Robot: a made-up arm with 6 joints.
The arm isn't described. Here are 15 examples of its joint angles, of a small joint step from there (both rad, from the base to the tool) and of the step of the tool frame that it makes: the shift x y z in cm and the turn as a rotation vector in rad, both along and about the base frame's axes.
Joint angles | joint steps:
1: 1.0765 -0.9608 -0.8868 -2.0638 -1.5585 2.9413 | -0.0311 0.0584 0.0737 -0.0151 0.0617 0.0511
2: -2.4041 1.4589 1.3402 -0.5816 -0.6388 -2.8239 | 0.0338 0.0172 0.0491 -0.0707 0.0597 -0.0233
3: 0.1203 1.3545 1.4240 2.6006 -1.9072 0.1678 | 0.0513 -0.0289 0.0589 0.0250 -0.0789 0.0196
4: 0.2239 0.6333 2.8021 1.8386 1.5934 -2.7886 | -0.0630 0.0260 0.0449 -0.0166 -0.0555 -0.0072
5: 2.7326 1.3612 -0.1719 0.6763 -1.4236 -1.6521 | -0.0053 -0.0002 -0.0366 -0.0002 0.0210 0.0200
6: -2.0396 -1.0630 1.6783 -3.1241 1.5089 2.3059 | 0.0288 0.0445 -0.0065 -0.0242 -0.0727 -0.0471
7: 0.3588 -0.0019 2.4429 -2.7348 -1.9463 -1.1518 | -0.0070 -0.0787 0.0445 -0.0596 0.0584 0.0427
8: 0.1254 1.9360 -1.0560 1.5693 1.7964 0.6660 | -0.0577 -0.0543 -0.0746 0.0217 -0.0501 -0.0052
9: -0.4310 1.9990 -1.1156 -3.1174 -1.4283 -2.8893 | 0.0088 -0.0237 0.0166 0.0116 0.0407 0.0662
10: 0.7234 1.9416 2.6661 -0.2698 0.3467 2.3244 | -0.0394 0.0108 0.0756 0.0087 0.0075 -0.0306
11: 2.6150 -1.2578 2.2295 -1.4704 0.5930 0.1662 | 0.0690 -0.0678 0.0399 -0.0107 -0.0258 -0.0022
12: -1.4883 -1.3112 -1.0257 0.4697 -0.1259 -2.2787 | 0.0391 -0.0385 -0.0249 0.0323 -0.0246 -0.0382
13: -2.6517 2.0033 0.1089 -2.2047 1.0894 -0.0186 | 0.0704 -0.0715 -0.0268 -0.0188 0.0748 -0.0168
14: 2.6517 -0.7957 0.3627 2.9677 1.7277 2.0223 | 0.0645 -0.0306 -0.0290 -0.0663 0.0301 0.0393
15: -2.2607 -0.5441 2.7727 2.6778 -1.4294 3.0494 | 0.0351 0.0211 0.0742 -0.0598 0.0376 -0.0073
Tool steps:
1: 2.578 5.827 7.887 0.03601 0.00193 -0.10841
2: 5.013 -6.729 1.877 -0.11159 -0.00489 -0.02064
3: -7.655 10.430 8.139 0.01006 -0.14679 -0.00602
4: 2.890 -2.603 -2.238 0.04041 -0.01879 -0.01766
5: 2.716 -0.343 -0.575 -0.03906 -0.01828 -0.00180
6: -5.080 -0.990 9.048 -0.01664 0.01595 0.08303
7: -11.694 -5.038 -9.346 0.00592 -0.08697 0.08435
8: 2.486 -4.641 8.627 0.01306 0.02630 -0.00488
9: 2.422 -0.085 0.301 0.01680 -0.00937 0.07629
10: 0.217 -9.754 1.725 0.05522 -0.05123 -0.01968
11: 2.578 12.713 -16.795 0.05163 0.09310 0.04028
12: -1.827 1.551 -4.503 0.00668 -0.00932 0.02524
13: -2.735 -11.618 10.140 0.05767 0.04723 0.06599
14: 4.452 -0.019 -3.491 0.00126 -0.02281 0.14905
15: -7.025 -0.488 -1.218 0.01589 0.05749 -0.00080
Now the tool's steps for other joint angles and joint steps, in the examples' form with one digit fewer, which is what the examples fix.
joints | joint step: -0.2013 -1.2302 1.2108 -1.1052 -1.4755 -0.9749 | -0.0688 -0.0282 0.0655 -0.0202 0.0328 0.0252
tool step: -1.05 12.74 -9.38 -0.0330 -0.1264 -0.0435
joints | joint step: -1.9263 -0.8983 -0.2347 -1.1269 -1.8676 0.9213 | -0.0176 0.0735 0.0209 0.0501 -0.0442 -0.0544
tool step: -3.23 -8.37 4.15 0.1335 0.0171 -0.0446
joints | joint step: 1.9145 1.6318 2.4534 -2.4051 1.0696 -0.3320 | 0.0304 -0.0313 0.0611 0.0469 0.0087 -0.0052
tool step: -3.01 -7.35 8.98 0.0911 0.0111 -0.0095
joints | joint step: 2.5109 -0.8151 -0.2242 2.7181 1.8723 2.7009 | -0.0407 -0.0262 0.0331 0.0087 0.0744 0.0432
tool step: 3.97 -4.26 -0.35 0.0323 -0.0147 0.0175
